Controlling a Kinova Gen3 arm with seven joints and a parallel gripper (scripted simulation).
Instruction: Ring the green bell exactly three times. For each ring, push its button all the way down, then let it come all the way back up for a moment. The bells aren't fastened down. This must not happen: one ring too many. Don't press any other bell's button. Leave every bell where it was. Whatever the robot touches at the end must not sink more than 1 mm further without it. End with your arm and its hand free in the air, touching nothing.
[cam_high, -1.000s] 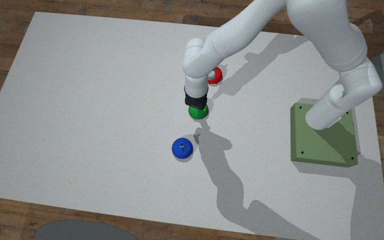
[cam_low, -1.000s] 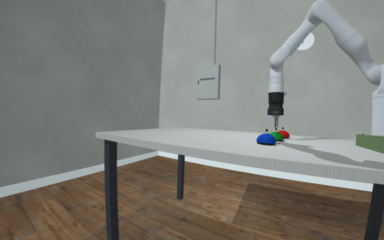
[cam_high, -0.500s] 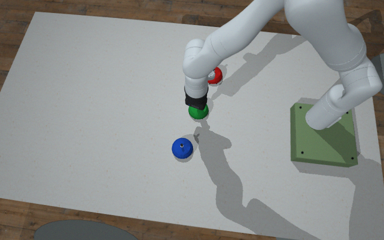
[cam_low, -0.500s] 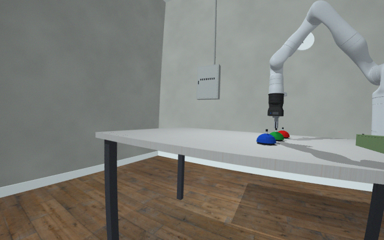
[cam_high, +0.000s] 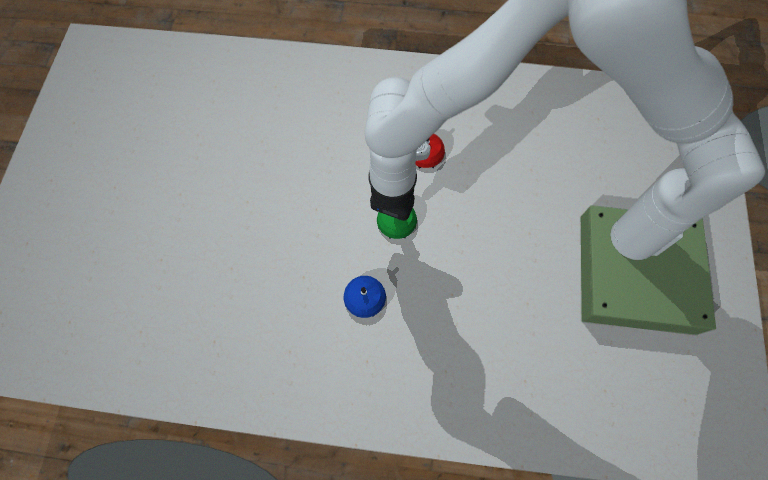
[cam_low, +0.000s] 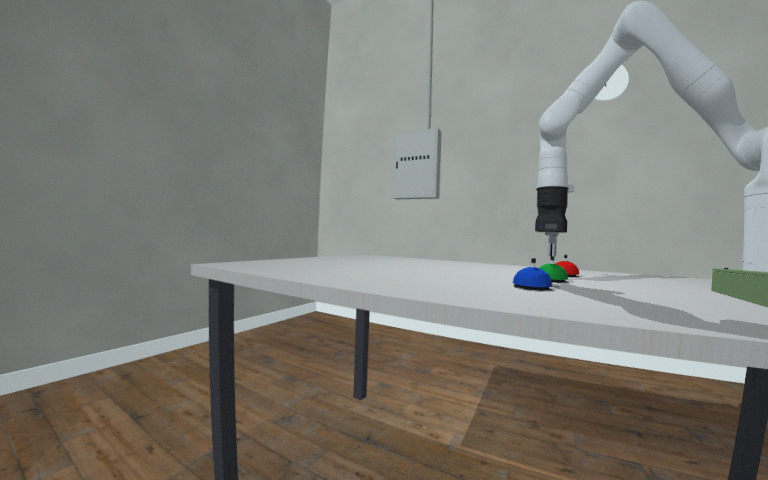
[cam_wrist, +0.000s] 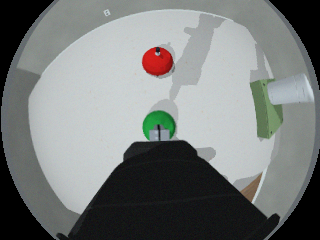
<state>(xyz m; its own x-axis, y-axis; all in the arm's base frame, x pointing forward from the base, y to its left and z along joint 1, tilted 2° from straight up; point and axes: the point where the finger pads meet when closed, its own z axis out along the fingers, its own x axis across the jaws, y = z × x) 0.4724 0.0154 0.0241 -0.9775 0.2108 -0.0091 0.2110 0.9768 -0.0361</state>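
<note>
The green bell is 4 cm below my hand. Also, from my hand: red bell (17 cm to the right, 4 cm below, 4 cm behind); blue bell (18 cm to the left, 4 cm below, 4 cm ahead).
</note>
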